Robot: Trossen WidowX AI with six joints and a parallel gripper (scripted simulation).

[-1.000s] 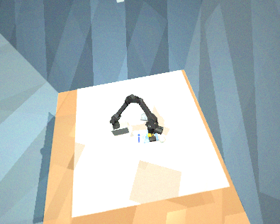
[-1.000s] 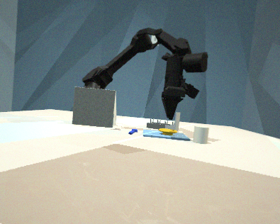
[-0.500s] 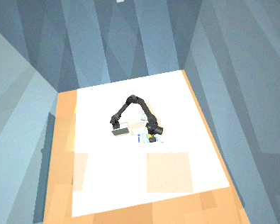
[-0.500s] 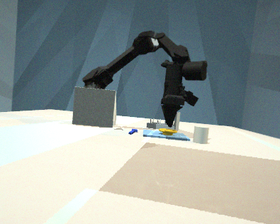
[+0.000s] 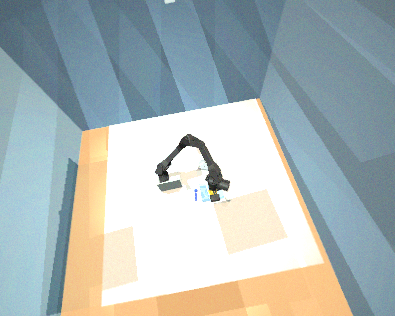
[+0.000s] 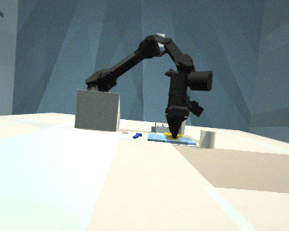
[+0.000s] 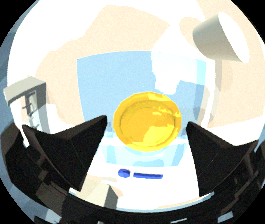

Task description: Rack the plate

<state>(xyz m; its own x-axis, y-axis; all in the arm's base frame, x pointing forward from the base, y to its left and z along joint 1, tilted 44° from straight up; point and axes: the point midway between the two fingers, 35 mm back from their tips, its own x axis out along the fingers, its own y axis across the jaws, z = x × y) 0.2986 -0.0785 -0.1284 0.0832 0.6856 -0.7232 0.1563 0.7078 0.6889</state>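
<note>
Right now the light blue mat is 10 mm to the left of my gripper tip, 10 mm below it and 10 mm behind it. Also, from my gripper tip: blue spoon (120 mm behind, 20 mm to the left, 10 mm below); then dish rack (200 mm to the left, 30 mm ahead, 10 mm above); then yellow plate (right at my gripper tip).
</note>
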